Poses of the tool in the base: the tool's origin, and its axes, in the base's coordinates. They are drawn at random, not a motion.
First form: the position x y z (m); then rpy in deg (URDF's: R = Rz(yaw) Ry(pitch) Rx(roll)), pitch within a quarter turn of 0, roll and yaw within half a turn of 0.
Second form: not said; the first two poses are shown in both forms.
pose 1, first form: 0.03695 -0.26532 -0.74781 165.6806 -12.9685 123.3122
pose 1, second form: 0.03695 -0.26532 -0.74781 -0.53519 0.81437 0.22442 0.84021 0.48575 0.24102
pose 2, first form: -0.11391 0.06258 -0.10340 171.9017 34.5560 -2.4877
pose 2, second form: -0.11391 0.06258 -0.10340 0.82280 -0.03575 -0.56721 0.03686 -0.99256 0.11602
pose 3, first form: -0.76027 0.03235 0.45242 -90.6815 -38.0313 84.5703
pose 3, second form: -0.76027 0.03235 0.45242 0.07453 0.78414 0.61609 0.07013 0.61216 -0.78762
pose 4, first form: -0.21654 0.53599 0.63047 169.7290 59.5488 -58.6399
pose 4, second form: -0.21654 0.53599 0.63047 0.26375 -0.43277 -0.86206 -0.76024 -0.64333 0.09037
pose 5, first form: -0.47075 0.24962 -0.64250 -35.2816 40.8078 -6.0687
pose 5, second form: -0.47075 0.24962 -0.64250 0.75266 -0.08002 -0.65352 -0.28905 0.85166 -0.43719
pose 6, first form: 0.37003 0.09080 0.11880 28.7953 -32.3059 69.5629
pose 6, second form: 0.37003 0.09080 0.11880 0.29513 0.79201 0.53444 -0.91107 0.06478 0.40712
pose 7, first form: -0.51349 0.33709 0.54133 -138.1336 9.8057 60.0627
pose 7, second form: -0.51349 0.33709 0.54133 0.49176 0.85391 -0.17031 0.58862 -0.47014 -0.65765
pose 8, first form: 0.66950 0.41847 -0.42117 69.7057 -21.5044 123.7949
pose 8, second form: 0.66950 0.41847 -0.42117 -0.51750 0.77319 0.36657 -0.09700 -0.47864 0.87263
